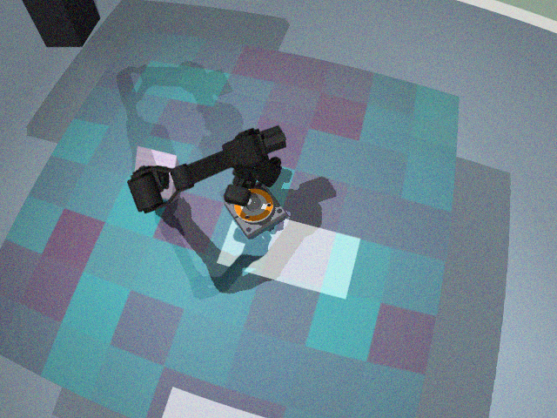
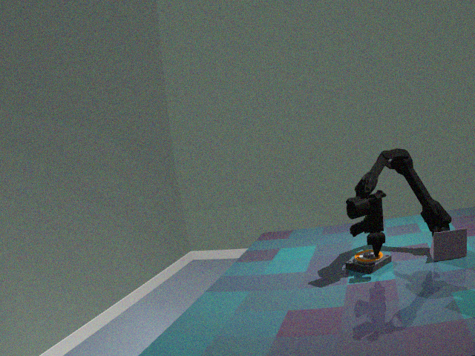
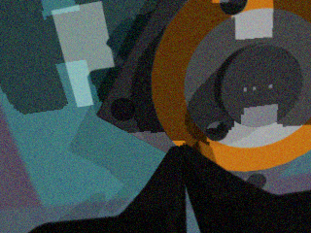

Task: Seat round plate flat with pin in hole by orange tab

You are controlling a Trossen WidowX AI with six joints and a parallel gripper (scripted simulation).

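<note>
The square grey base lies 20 mm ahead of my gripper tip, 50 mm to the right of it and 20 mm below it.
</note>
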